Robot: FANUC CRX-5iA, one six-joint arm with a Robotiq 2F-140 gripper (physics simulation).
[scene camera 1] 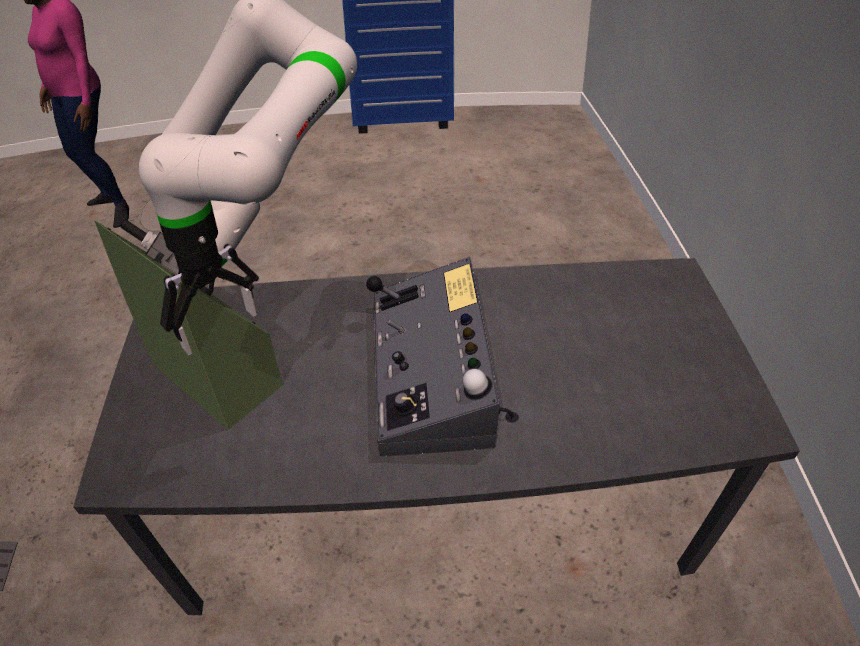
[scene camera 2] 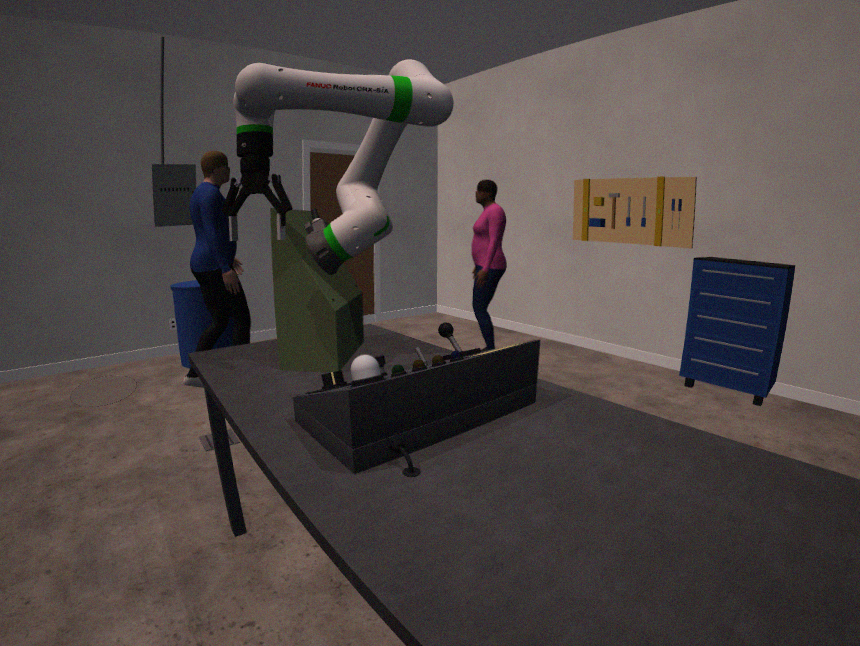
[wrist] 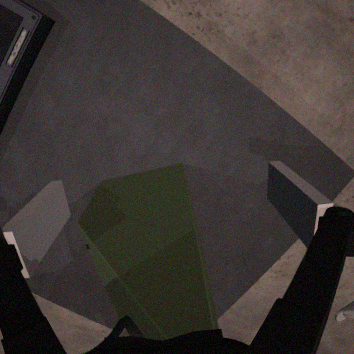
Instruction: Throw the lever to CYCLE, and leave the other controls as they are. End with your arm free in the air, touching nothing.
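Where they show: gripper, fingertip midpoint: (scene camera 1: 219,331) (scene camera 2: 257,240) (wrist: 166,189); arm's base, origin of the base link: (scene camera 2: 320,255).
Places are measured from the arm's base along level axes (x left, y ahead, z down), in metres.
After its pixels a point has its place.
The lever (scene camera 1: 374,283) @(x 0.217, y 0.393, z 0.170 m) (scene camera 2: 445,329) @(x 0.220, y 0.405, z 0.177 m) has a black ball knob on a grey rod. It rises from a dark slot at the far left corner of the sloped control panel (scene camera 1: 434,337) @(x 0.082, y 0.559, z 0.212 m) (scene camera 2: 444,392) @(x 0.057, y 0.681, z 0.223 m) (wrist: 31,31) @(x -0.159, y 0.460, z 0.267 m), its knob leaning to the left end in scene camera 1. The small labels by the slot are too small to read, so I cannot tell which end is CYCLE. My gripper (scene camera 1: 216,321) @(x -0.215, y 0.188, z -0.060 m) (scene camera 2: 257,229) @(x -0.215, y 0.188, z -0.060 m) (wrist: 166,189) @(x -0.215, y 0.188, z -0.060 m) is wide open and empty, pointing down. It hangs in the air over the green pedestal, left of the panel and apart from the lever.
The green pedestal (scene camera 1: 229,368) @(x -0.116, y 0.119, z 0.159 m) (scene camera 2: 305,326) @(x -0.086, y 0.137, z 0.192 m) (wrist: 160,225) @(x -0.127, y 0.111, z 0.085 m) stands on the dark table (scene camera 1: 590,347) @(x 0.199, y 0.957, z 0.328 m) (scene camera 2: 590,500) @(x 0.156, y 0.979, z 0.328 m) (wrist: 150,100) @(x -0.211, y 0.228, z 0.328 m). The panel also has a toggle (scene camera 1: 395,326) @(x 0.117, y 0.460, z 0.218 m), a small joystick (scene camera 1: 398,357) @(x -0.005, y 0.486, z 0.197 m), a rotary knob (scene camera 1: 403,401) @(x -0.123, y 0.514, z 0.209 m), several coloured buttons and a white dome (scene camera 1: 475,381) @(x -0.111, y 0.667, z 0.141 m) (scene camera 2: 364,368) @(x -0.102, y 0.685, z 0.149 m).
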